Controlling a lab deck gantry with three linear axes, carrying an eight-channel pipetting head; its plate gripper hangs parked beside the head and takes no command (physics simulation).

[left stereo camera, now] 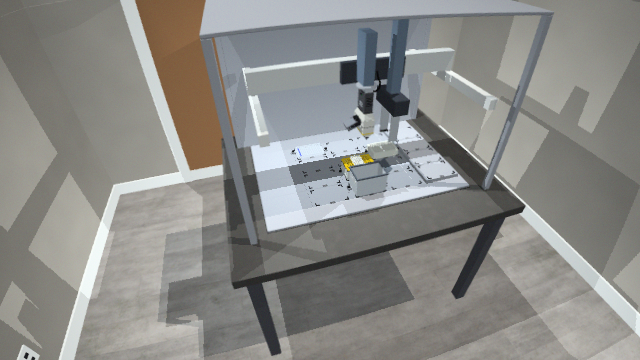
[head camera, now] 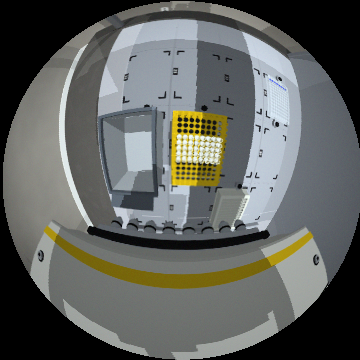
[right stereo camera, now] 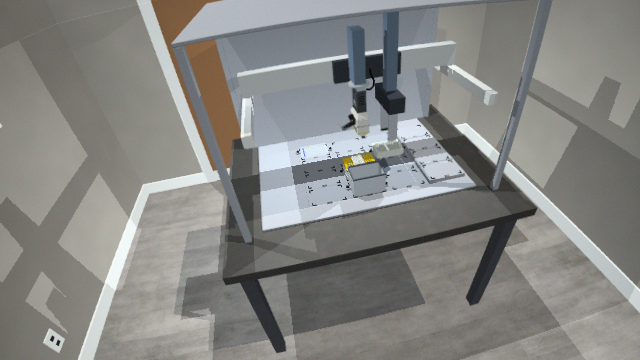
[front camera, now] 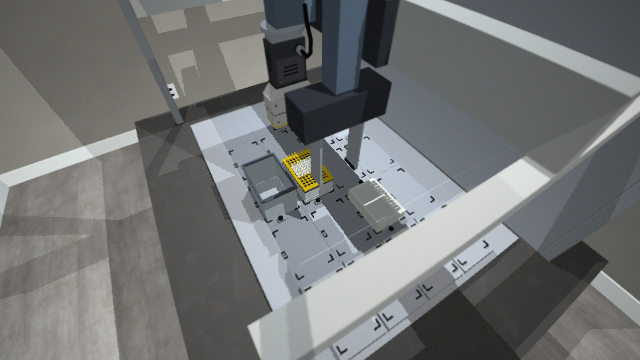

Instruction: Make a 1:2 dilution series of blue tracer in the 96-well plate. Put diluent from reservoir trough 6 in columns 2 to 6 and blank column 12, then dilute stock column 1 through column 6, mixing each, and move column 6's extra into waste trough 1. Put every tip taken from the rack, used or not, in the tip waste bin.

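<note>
The pipetting head (front camera: 276, 107) (left stereo camera: 366, 122) (right stereo camera: 360, 122) hangs above the deck, its nozzles (head camera: 170, 228) showing no tips. The yellow tip rack (front camera: 309, 188) (head camera: 198, 114) (left stereo camera: 348, 164) (right stereo camera: 350, 163) has white tips in its middle rows and empty holes on both sides. The grey tip waste bin (front camera: 278, 207) (head camera: 155, 150) (left stereo camera: 370, 185) (right stereo camera: 368, 185) stands beside it. The pale reservoir (front camera: 375, 202) (head camera: 229, 203) (left stereo camera: 382, 150) (right stereo camera: 388, 148) is partly hidden in the head view. The 96-well plate (head camera: 278, 102) (left stereo camera: 312, 151) (right stereo camera: 317, 150) shows blue along one edge. The parked gripper (front camera: 334, 173) (left stereo camera: 389, 135) (right stereo camera: 388, 134) is open and empty.
The gantry beam (left stereo camera: 300, 75) (right stereo camera: 290, 72) spans the back of the enclosure. A front beam (front camera: 400, 240) crosses the front view. Enclosure posts (left stereo camera: 230, 140) (right stereo camera: 212, 145) stand at the deck's sides. Raised deck slots (left stereo camera: 435, 167) (right stereo camera: 442, 167) lie right of the reservoir.
</note>
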